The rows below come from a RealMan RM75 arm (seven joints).
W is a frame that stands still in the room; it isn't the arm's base.
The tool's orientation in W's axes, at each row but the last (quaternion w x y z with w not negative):
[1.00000 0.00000 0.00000 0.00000]
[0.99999 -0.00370 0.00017 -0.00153]
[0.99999 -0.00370 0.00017 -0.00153]
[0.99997 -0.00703 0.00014 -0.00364]
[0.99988 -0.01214 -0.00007 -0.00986]
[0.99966 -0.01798 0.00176 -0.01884]
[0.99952 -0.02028 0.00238 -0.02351]
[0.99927 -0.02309 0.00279 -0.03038]
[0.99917 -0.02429 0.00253 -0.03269]
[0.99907 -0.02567 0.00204 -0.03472]
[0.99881 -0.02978 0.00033 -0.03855]
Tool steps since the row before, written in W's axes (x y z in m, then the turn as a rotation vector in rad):
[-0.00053 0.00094 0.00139 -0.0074 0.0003 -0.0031]
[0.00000 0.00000 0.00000 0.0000 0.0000 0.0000]
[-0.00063 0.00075 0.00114 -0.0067 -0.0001 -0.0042]
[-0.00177 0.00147 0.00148 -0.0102 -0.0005 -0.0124]
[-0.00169 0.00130 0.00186 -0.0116 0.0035 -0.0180]
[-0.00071 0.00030 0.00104 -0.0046 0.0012 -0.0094]
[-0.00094 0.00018 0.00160 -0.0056 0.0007 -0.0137]
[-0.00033 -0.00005 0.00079 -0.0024 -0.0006 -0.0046]
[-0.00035 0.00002 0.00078 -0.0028 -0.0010 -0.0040]
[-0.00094 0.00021 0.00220 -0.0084 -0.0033 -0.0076]
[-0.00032 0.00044 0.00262 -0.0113 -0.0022 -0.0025]
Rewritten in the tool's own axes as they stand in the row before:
[-0.00053 0.00094 0.00139 -0.0074 0.0003 -0.0031]
[0.00000 0.00000 0.00000 0.0000 0.0000 0.0000]
[-0.00063 0.00074 0.00115 -0.0067 -0.0001 -0.0042]
[-0.00178 0.00144 0.00150 -0.0102 -0.0004 -0.0124]
[-0.00171 0.00122 0.00189 -0.0117 0.0037 -0.0179]
[-0.00072 0.00024 0.00105 -0.0046 0.0014 -0.0094]
[-0.00095 0.00007 0.00160 -0.0056 0.0010 -0.0137]
[-0.00033 -0.00011 0.00078 -0.0023 -0.0005 -0.0046]
[-0.00035 -0.00004 0.00078 -0.0027 -0.0010 -0.0041]
[-0.00096 0.00003 0.00220 -0.0081 -0.0035 -0.0078]
[-0.00035 0.00026 0.00264 -0.0111 -0.0029 -0.0027]

